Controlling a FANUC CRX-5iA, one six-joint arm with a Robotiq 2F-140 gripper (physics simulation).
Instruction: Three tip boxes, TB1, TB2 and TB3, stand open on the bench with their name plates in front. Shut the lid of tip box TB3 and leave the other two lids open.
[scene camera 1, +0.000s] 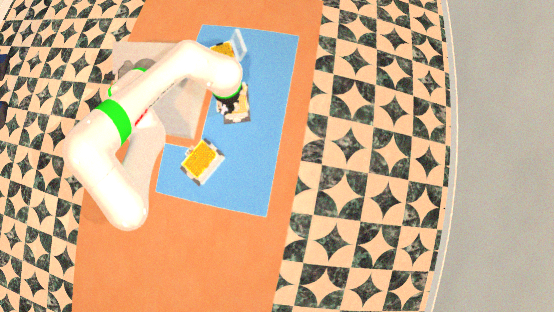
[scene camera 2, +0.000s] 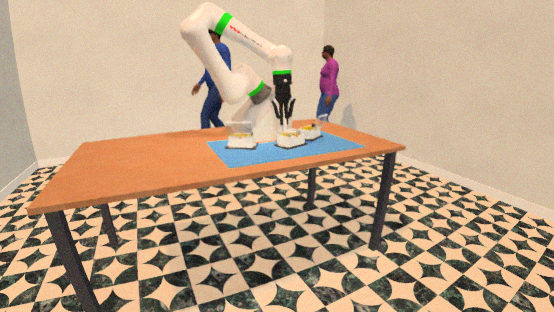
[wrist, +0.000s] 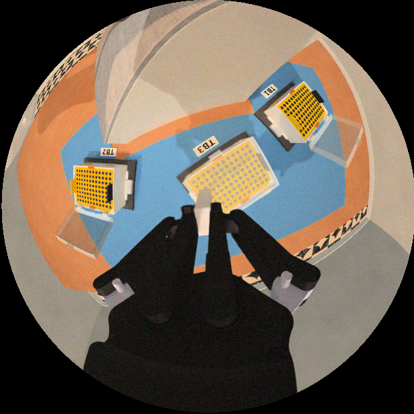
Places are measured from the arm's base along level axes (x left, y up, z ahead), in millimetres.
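Pixels of known places: gripper, fingertip midpoint: (scene camera 1: 234, 108) (scene camera 2: 284, 131); arm's base at its link origin: (scene camera 2: 262, 96).
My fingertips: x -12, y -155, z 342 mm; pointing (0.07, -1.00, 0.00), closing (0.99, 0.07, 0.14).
Observation:
For each thing: its middle in the pictures, then the offset to it from my fingertips. Level surfaces: height alone.
- Tip box TB3 at the middle of its body: (scene camera 1: 232, 101) (scene camera 2: 289, 137) dx +41, dy -40, dz -23 mm
- Tip box TB1 at the middle of its body: (scene camera 2: 307, 132) dx +218, dy -46, dz -128 mm
- Tip box TB2 at the middle of its body: (scene camera 1: 198, 158) (scene camera 2: 242, 139) dx -202, dy -46, dz -91 mm
- blue mat at its surface level: dy -79 mm
- orange table at its surface level: dy -82 mm
Tip box TB3 (scene camera 1: 243, 106) (scene camera 2: 291, 140) (wrist: 235, 170) is the middle box; its translucent lid lies down over the yellow rack, and no raised lid shows on it. Whether it is latched cannot be told. Tip box TB1 (scene camera 1: 221, 48) (scene camera 2: 311, 132) (wrist: 302, 111) has its clear lid (scene camera 1: 240, 45) (wrist: 337, 140) tipped open. Tip box TB2 (scene camera 1: 202, 159) (scene camera 2: 241, 141) (wrist: 94, 187) has its clear lid (scene camera 2: 239, 128) (wrist: 85, 231) open. My gripper (scene camera 2: 283, 121) (wrist: 206, 199) is shut and empty, pointing down above TB3; in the wrist view its fingertips overlap the box's near edge.
The boxes stand on a blue mat (scene camera 1: 250, 185) (scene camera 2: 240, 159) (wrist: 157, 220) on the orange table (scene camera 1: 175, 260) (scene camera 2: 135, 170). The robot's base stands behind the mat. One person in blue (scene camera 2: 223, 52) is partly behind the arm; one in magenta (scene camera 2: 329, 80) is beyond the table.

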